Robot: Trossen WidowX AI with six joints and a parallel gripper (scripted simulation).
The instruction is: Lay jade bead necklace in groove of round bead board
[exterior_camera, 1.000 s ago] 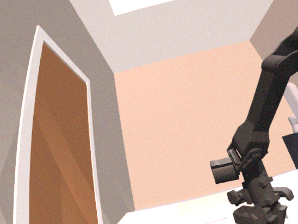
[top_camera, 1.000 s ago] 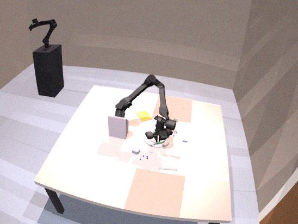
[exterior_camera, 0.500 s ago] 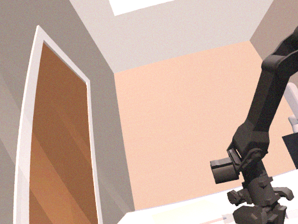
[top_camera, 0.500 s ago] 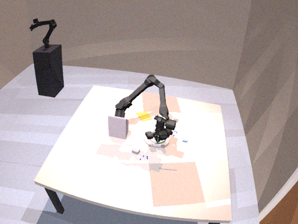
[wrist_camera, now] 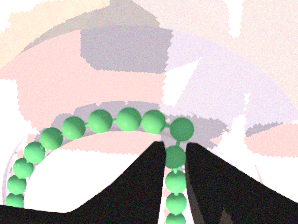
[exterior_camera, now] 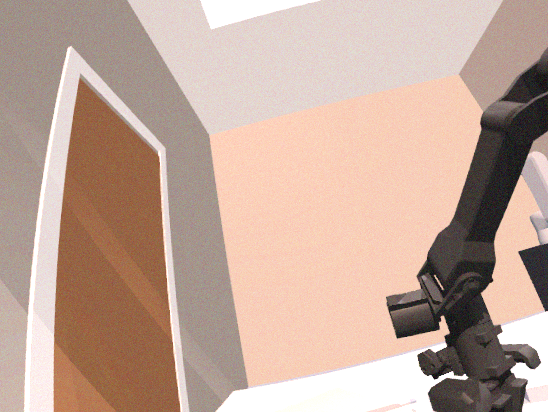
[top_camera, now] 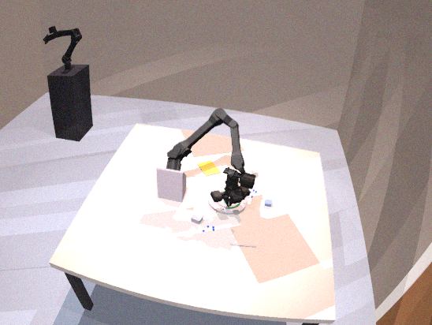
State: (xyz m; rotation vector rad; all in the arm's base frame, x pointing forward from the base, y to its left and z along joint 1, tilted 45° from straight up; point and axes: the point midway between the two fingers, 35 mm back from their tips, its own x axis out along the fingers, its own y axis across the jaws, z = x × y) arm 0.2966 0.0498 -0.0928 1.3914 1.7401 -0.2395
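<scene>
Now: gripper tip 50 mm to the right of the round white bead board, 10 mm past it and 10 mm above it. From my gripper tip the other things lie so: thin rod (240 mm to the right, 100 mm ahead, 10 mm below); then blue block (200 mm ahead, 80 mm to the left, 10 mm below); then cream block (300 mm to the left, 110 mm ahead).
</scene>
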